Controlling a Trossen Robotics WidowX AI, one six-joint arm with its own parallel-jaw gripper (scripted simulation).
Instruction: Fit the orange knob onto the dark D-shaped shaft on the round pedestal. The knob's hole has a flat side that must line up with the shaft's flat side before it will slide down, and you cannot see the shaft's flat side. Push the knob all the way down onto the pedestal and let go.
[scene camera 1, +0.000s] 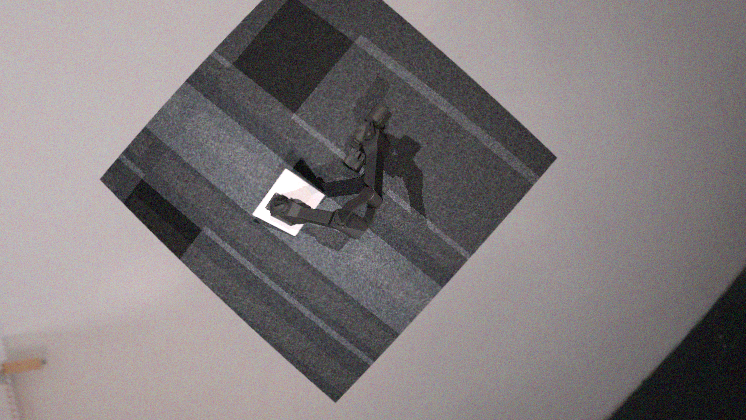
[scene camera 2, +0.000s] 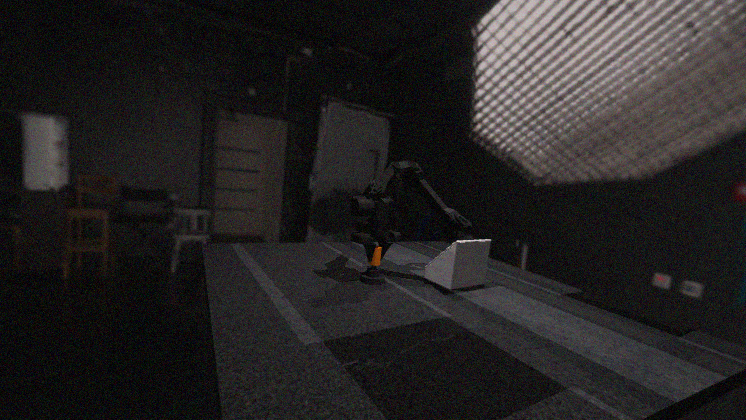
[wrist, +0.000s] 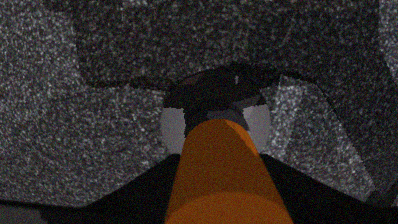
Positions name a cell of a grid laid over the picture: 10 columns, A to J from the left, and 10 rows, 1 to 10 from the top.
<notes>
In view: the gripper (scene camera 2: F7) and a dark pedestal base (wrist: F5).
The gripper is seen too in the wrist view (wrist: F8).
</notes>
